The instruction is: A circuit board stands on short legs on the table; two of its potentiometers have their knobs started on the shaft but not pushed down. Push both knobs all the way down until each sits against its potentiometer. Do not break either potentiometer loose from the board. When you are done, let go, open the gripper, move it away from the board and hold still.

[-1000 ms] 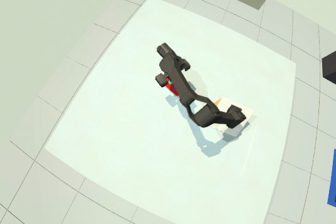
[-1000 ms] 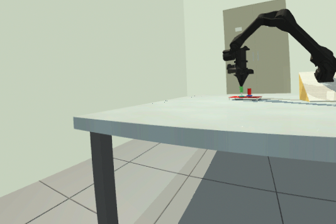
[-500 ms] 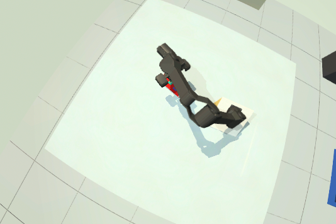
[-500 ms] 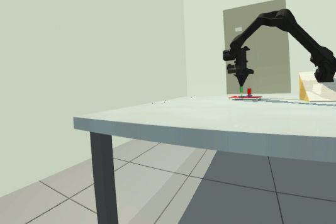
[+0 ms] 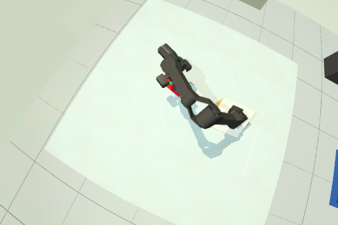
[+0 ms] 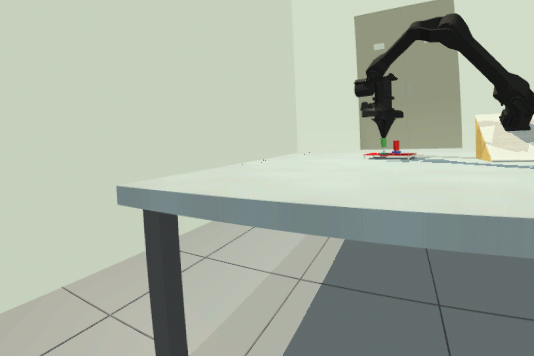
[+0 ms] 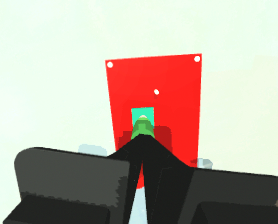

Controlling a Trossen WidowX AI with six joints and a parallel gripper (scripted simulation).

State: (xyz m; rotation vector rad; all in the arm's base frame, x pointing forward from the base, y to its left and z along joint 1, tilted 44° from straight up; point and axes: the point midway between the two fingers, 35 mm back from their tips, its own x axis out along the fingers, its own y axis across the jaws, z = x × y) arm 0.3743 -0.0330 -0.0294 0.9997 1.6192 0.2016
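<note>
Now: the green knob 10 mm below my gripper tip. From my gripper tip the other things lie so: red knob (40 mm behind, 30 mm below, 20 mm to the left).
</note>
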